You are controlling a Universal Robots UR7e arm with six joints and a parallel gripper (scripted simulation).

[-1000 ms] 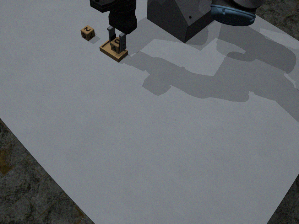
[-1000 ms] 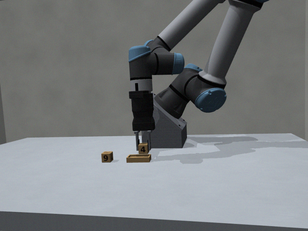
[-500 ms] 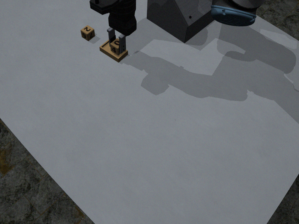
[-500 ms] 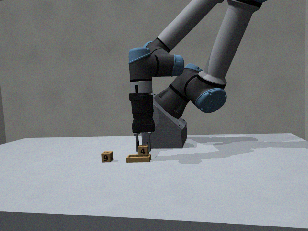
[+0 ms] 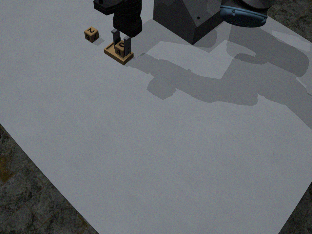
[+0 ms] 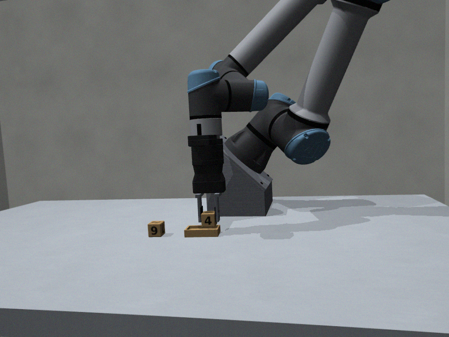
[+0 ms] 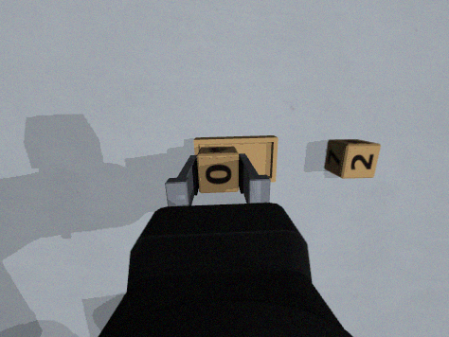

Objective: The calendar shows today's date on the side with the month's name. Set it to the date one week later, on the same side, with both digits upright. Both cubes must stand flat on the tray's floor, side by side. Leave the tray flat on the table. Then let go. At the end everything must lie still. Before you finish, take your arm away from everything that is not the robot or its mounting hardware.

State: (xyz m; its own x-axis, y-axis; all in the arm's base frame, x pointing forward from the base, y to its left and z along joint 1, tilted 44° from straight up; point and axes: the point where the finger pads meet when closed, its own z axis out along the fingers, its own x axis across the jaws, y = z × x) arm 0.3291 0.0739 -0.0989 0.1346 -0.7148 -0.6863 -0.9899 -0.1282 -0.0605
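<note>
Now: hand 4 cm above the wooden tray and 2 cm to the left of it.
</note>
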